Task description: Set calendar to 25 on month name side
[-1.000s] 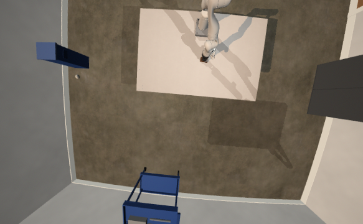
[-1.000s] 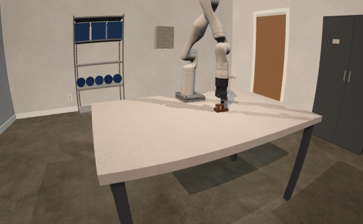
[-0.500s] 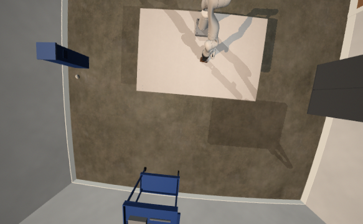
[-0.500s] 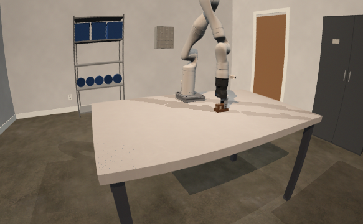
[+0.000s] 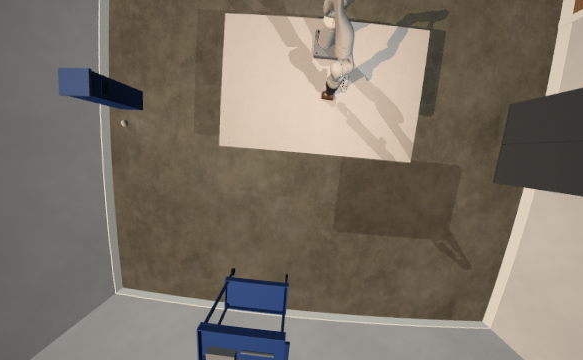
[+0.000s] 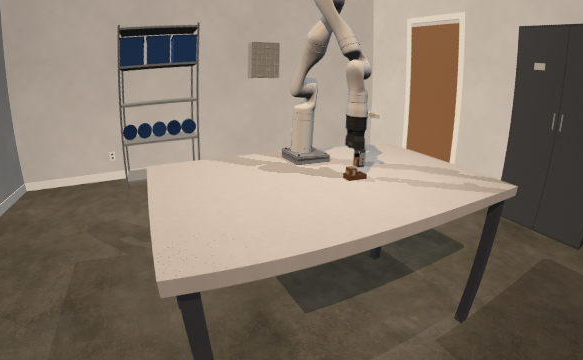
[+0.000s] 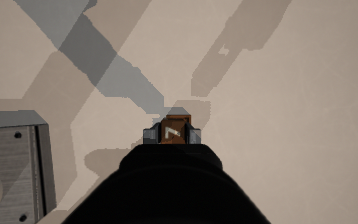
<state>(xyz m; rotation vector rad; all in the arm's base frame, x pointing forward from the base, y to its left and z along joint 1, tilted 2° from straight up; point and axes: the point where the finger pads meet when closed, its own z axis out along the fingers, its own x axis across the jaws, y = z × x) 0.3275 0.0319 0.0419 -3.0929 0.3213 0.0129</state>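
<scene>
My hand is 4 cm to the left of the brown cube and 4 cm above it. The rest, counted from my hand: tray (6 cm below, 2 cm to the right).
</scene>
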